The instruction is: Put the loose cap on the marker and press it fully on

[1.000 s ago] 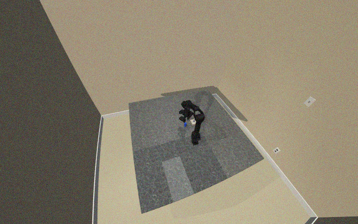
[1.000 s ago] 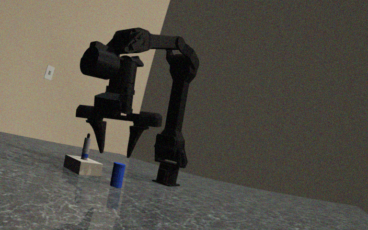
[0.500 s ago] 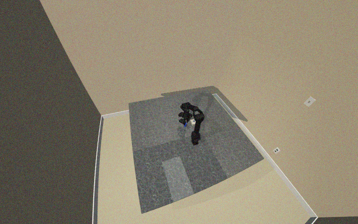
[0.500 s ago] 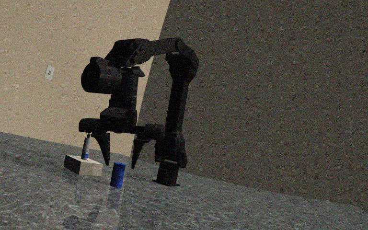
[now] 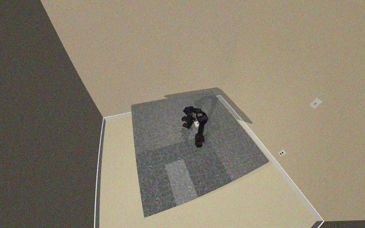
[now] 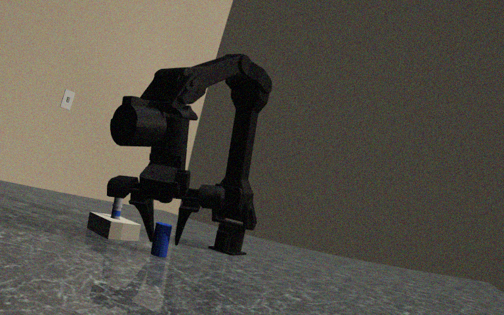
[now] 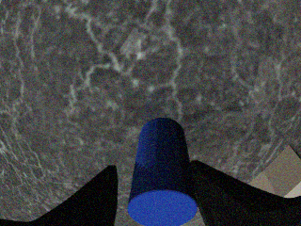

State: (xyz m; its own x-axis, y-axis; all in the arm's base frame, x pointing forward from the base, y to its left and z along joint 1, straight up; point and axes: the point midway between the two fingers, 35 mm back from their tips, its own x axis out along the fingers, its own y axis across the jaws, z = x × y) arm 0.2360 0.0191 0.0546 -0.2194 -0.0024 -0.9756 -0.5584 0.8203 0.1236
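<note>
Now: gripper tip 120 mm to the left of the pale holder block, 20 mm short of it and 10 mm above it. Also, from my gripper tip: blue cap: 10 mm ahead, 10 mm above.
</note>
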